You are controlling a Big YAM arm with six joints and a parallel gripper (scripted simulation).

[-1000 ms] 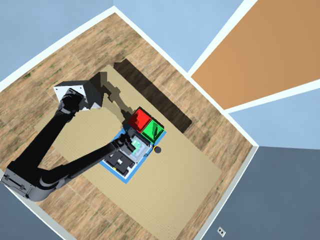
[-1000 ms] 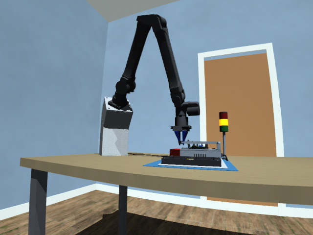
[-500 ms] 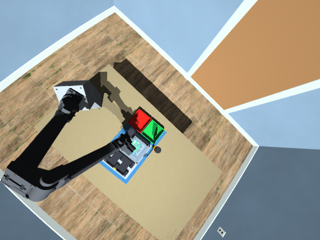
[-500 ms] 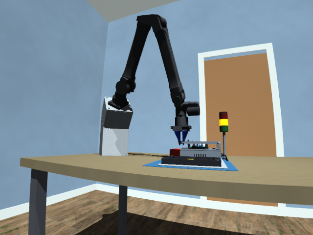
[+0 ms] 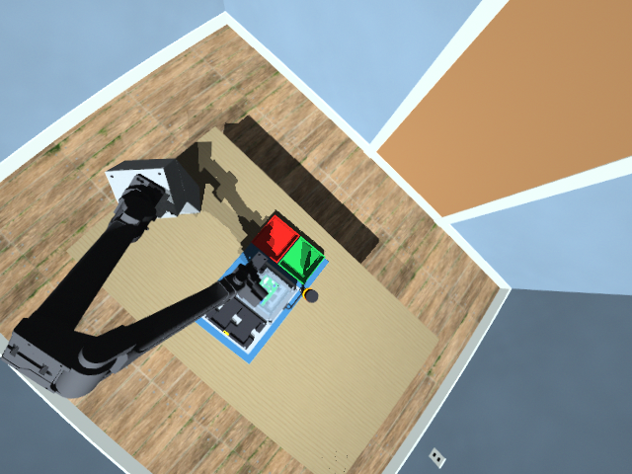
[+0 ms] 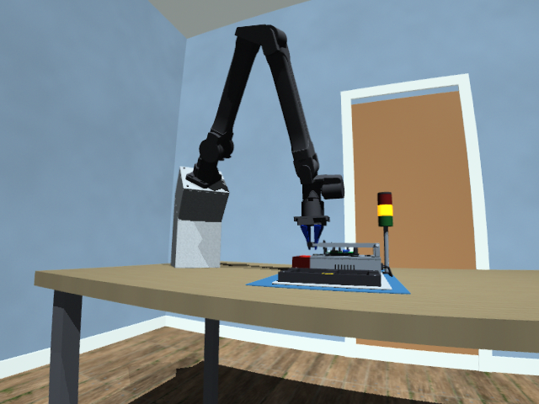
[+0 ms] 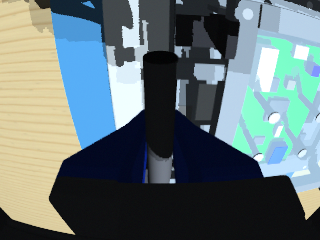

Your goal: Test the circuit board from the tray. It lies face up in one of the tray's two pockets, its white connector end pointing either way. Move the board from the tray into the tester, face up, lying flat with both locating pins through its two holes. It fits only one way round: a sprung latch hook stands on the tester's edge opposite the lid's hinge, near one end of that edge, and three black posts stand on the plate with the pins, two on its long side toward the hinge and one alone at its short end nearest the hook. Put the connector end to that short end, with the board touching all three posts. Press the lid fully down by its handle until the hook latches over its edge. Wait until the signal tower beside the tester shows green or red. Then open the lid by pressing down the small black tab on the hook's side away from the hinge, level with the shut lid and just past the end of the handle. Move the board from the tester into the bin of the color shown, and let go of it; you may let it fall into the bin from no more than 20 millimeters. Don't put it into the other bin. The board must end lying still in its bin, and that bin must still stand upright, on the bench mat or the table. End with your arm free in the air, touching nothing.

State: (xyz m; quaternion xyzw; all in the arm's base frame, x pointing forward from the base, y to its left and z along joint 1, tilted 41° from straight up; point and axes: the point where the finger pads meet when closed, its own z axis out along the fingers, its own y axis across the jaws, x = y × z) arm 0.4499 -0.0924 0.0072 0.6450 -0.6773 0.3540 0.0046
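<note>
Right now the black latch hook is 3 cm ahead of my hand, 5 cm to the left of it and 1 cm above it. From my hand the other things lie so: green circuit board (8 cm ahead, 1 cm to the right, 1 cm below); then tester plate (9 cm ahead, 1 cm to the right, 1 cm below); then tester lid (9 cm ahead, 2 cm to the right, 1 cm above).
</note>
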